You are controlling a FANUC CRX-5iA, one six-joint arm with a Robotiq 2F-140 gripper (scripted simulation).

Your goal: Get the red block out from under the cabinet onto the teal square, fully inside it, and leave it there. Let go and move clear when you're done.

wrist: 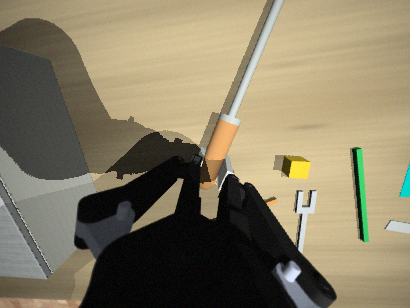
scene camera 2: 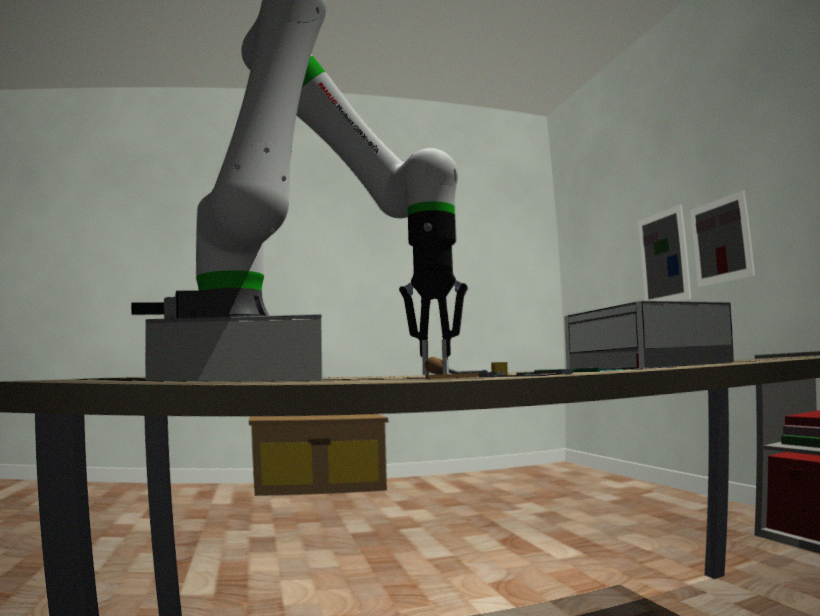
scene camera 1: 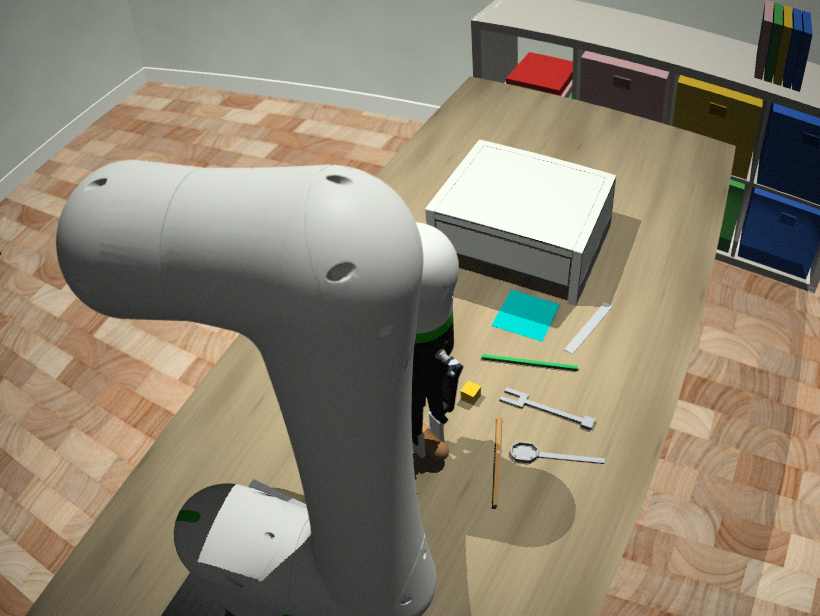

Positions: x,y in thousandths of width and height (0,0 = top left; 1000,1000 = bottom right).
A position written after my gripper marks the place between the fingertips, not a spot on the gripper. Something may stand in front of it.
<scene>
In view: my gripper (scene camera 2: 531,608), a grey fork tool (scene camera 1: 718,686), a green stick (wrist: 872,495), a grey spoon-like tool (scene camera 1: 640,735) and a teal square (scene camera 1: 646,514).
My gripper also shows in the wrist view (wrist: 518,515) and in scene camera 1 (scene camera 1: 523,723).
</scene>
